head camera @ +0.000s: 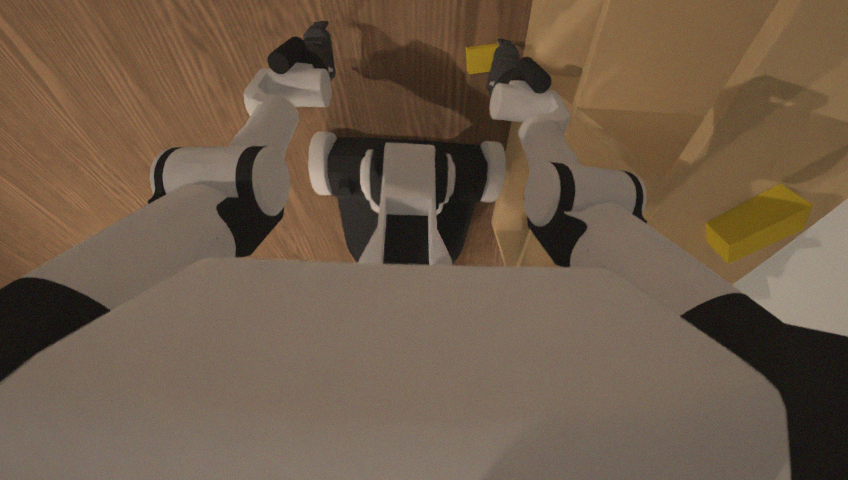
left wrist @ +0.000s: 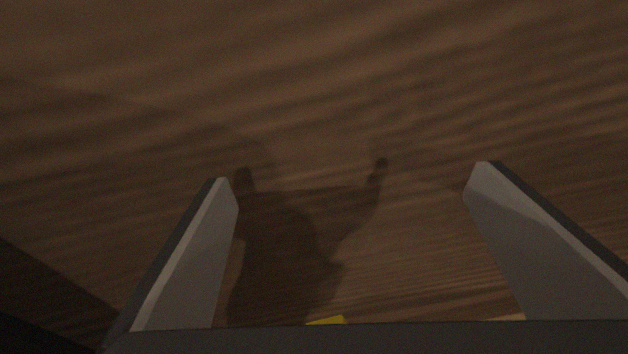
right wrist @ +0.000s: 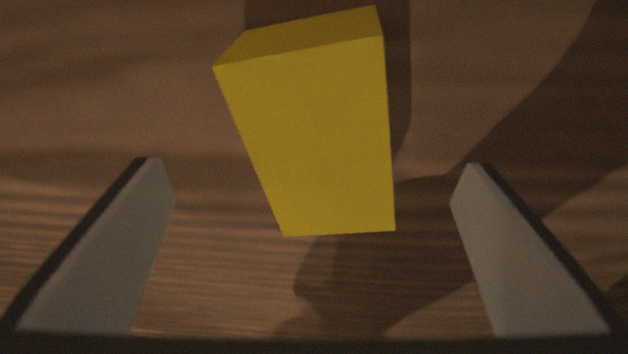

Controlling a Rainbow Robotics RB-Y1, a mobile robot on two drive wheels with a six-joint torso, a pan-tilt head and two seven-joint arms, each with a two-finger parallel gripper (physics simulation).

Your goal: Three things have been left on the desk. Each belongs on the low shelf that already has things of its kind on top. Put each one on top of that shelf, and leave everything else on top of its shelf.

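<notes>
A yellow block [head camera: 479, 59] [right wrist: 320, 135] lies on the wood floor beside the light wood shelf [head camera: 648, 53]. A sliver of yellow [left wrist: 327, 320] shows at the bottom edge of the left wrist view. Another, larger-looking yellow block [head camera: 758, 223] rests on the shelf at the right of the head view. My right gripper [head camera: 504, 42] [right wrist: 314, 181] is open and empty above the floor block, which appears between and beyond its fingertips and is partly hidden by the gripper in the head view. My left gripper [head camera: 321, 24] [left wrist: 347, 186] is open and empty above the floor.
The wood floor [head camera: 119, 71] [left wrist: 350, 100] [right wrist: 210, 280] spreads below both grippers. The shelf runs along the right of my base [head camera: 410, 172], close to it and under my right arm. A pale surface [head camera: 809, 273] lies beyond the shelf at the right edge.
</notes>
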